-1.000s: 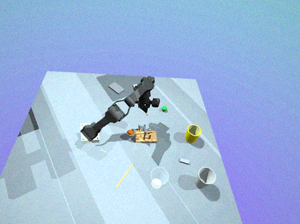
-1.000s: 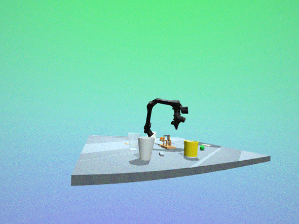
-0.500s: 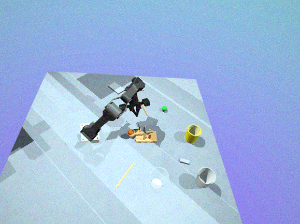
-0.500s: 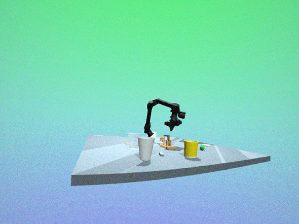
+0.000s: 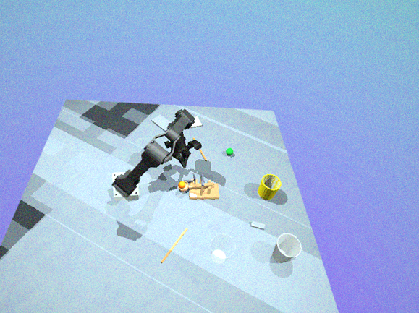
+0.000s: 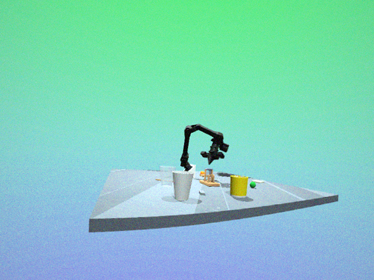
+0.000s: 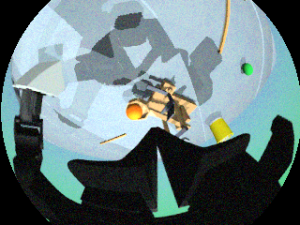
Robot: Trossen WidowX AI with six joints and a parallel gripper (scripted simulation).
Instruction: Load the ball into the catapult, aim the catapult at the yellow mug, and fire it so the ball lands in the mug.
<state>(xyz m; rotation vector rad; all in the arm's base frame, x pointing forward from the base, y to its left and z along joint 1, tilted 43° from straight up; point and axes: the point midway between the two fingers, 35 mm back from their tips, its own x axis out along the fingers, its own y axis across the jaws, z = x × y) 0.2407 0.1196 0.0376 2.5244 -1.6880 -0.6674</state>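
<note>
Right now my gripper tip is 10 mm past the orange ball, 50 mm to the left of it and 70 mm above it. The rest, counted from my gripper tip: green ball: 250 mm ahead, 200 mm to the left, 110 mm below; clear cup: 140 mm ahead, 360 mm to the right, 100 mm below; wooden catapult: 60 mm ahead, 30 mm to the right, 80 mm below.
</note>
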